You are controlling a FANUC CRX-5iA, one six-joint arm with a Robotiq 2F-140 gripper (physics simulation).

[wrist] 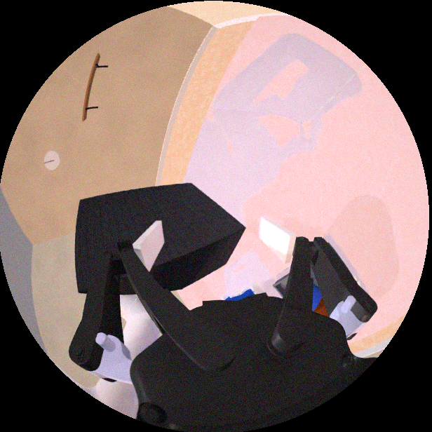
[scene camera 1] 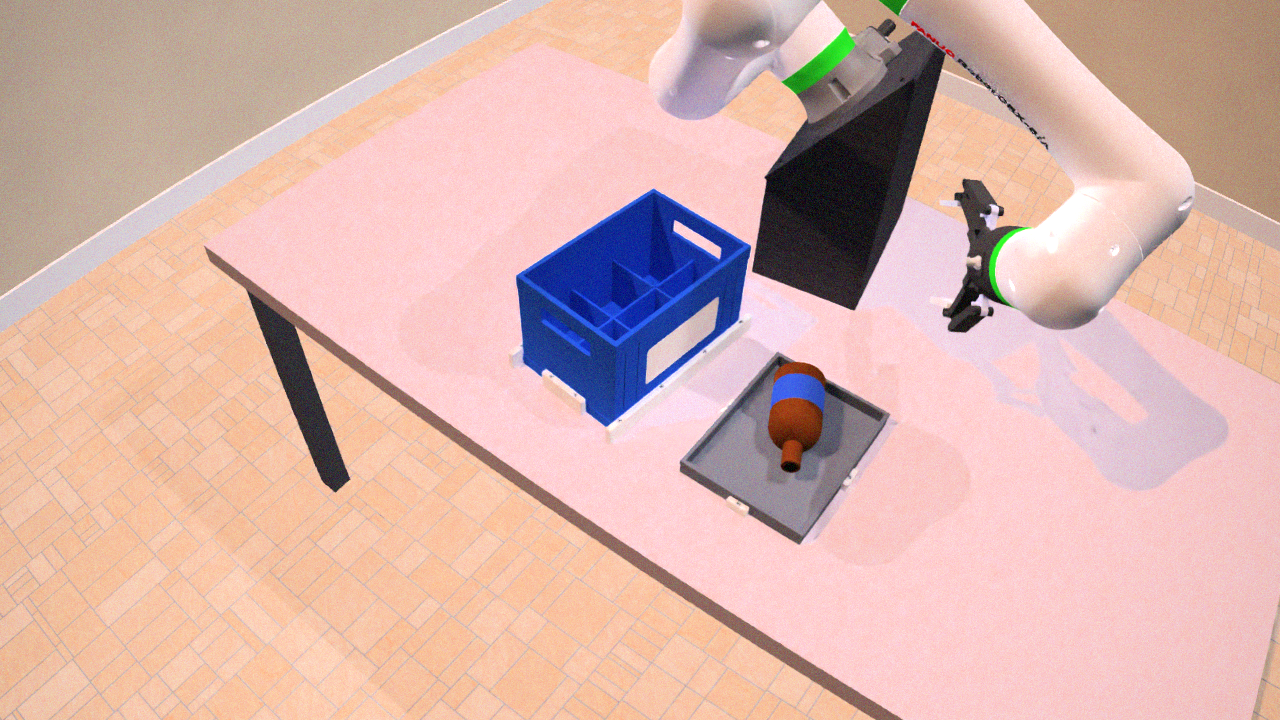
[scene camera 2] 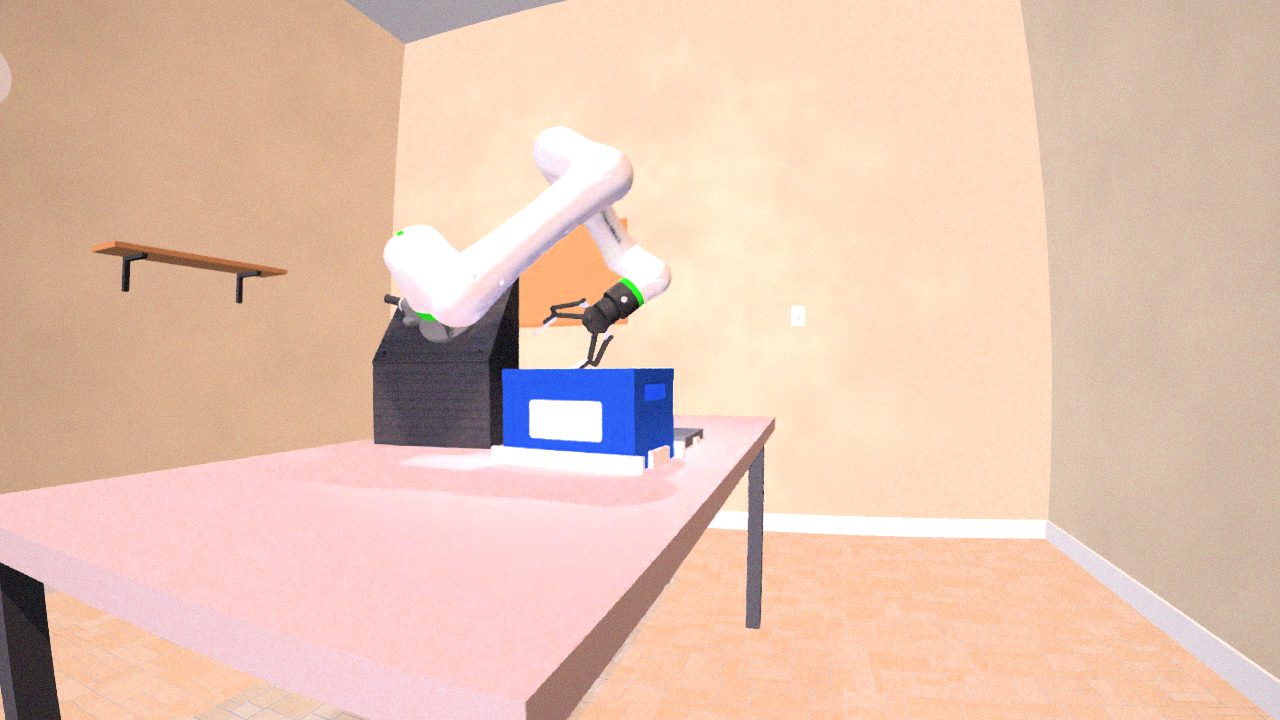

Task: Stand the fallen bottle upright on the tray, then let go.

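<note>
A brown bottle with a blue band lies on its side on the grey tray, its neck towards the table's front edge. In the wrist view a small part of the bottle shows behind the right finger. The bottle does not show in scene camera 2. My gripper is open and empty, tilted, above the table. In scene camera 1 it is up and to the right of the bottle, well apart from it, with its fingers pointing left towards the black pedestal.
A blue crate with compartments stands left of the tray in scene camera 1, with pale strips at its base. The black pedestal stands behind crate and tray. Small pale blocks touch the tray's sides.
</note>
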